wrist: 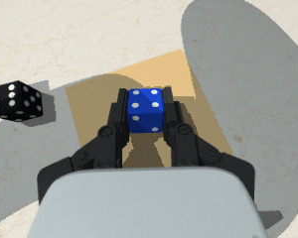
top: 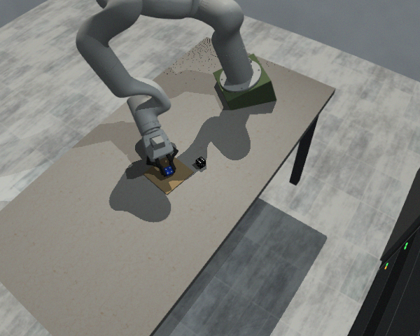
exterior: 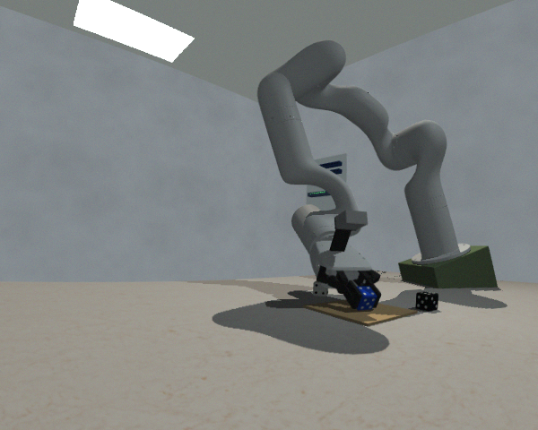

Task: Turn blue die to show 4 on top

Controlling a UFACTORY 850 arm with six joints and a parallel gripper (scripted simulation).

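Right now the blue die is 1 cm to the left of my hand and 1 cm below it. From my hand the other things lie so: white die 5 cm behind, 15 cm to the right, 1 cm below; black die 11 cm behind, 6 cm to the left, 1 cm below; tan mat 3 cm below.
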